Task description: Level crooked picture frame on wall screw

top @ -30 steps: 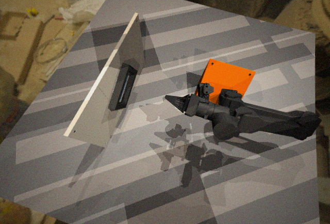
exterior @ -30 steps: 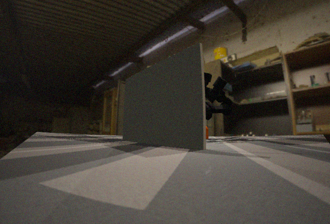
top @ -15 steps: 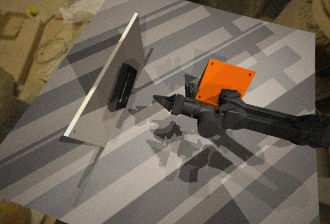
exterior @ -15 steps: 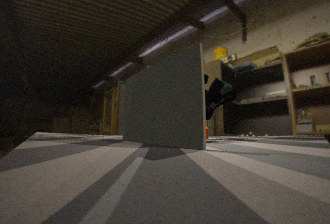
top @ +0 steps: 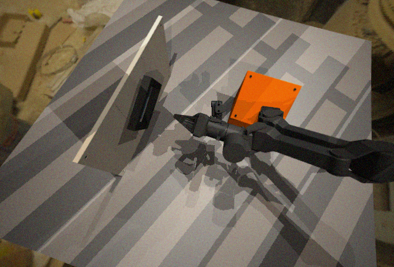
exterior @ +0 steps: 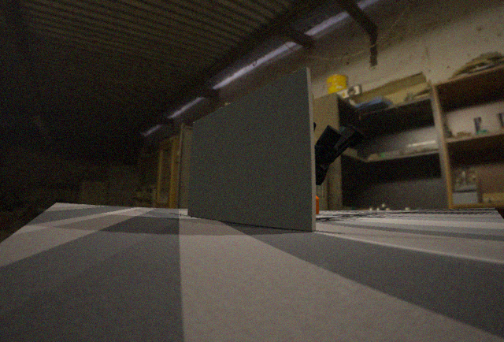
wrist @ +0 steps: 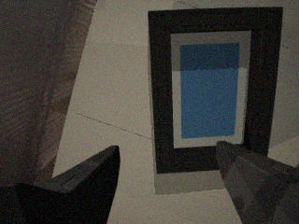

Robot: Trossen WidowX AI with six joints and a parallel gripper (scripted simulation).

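The picture frame lies 12 cm ahead of my gripper tip, 5 cm below it and 4 cm to the right of it. From my gripper tip the other things lie so: grey wall panel: 13 cm ahead, 5 cm below, 4 cm to the right.
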